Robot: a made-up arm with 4 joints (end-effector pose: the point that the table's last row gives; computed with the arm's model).
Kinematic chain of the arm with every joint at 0, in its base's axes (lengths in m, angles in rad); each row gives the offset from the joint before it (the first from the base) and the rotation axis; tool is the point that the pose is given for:
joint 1: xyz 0 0 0.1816 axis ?
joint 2: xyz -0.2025 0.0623 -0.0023 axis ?
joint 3: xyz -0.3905 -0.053 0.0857 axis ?
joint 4: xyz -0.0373 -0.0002 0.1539 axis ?
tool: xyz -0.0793 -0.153 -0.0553
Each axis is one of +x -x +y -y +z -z.
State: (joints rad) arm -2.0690 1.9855 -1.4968 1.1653
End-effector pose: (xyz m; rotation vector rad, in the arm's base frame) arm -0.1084 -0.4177 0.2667 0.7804 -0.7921 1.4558
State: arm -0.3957 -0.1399 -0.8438 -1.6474
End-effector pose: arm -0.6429 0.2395 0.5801 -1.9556 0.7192 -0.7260
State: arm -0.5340 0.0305 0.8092 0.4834
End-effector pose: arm -0.5973 -0.0764 0.3490 -0.0601 0.3690 0.7208
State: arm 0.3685 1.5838 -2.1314 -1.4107
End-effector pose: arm -0.5792 0.2852 -0.1401 0.8582 0.6032 -1.5146
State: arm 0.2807 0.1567 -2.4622 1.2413
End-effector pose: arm -0.5090 0.0698 0.2300 0.7942 -1.2858 -2.3094
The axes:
joint 1: +x
joint 2: -y
joint 3: +z
joint 4: +x

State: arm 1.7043 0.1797 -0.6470 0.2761
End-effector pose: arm -0.7826 -0.0356 0.1506 1.9523 0.3469 -0.7152
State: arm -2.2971 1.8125 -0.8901 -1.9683
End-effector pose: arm -0.4834 -0.4756 0.4636 2.0344 2.3241 0.4547
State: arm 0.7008 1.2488 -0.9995 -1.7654
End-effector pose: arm -0.7325 0.2818 -0.0067 -0.2617 0.4292 -1.3366
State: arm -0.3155 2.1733 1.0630 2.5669
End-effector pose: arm -0.0378 -0.2009 -0.3836 0.3955 0.3166 1.8415
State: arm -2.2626 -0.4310 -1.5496 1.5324
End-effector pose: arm -0.4795 0.0871 -0.0553 -0.9022 -1.6151 0.1730
